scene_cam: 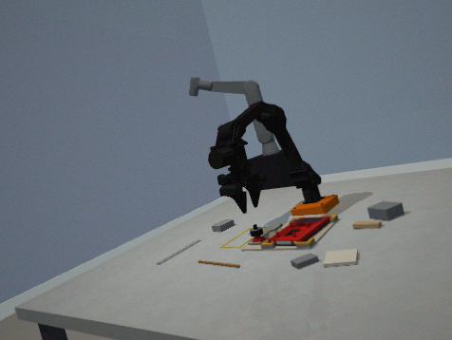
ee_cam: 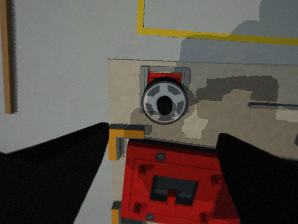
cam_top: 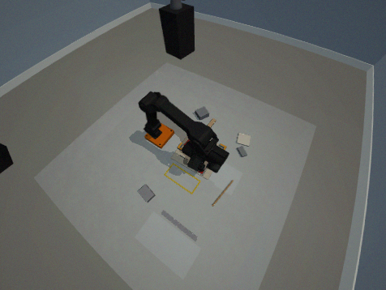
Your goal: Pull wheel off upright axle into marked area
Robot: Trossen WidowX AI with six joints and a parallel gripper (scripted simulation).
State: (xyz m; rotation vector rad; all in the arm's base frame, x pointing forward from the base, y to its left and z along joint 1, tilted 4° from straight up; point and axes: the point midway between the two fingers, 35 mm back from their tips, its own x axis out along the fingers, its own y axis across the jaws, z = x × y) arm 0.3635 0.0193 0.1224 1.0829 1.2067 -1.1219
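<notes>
The black wheel lies 7 cm below my gripper tip. Round my gripper tip: grey bar: 10 cm ahead, 28 cm to the right, 11 cm below; wooden block: 16 cm behind, 29 cm to the left, 10 cm below; wooden rod: 17 cm ahead, 2 cm to the right, 11 cm below.
</notes>
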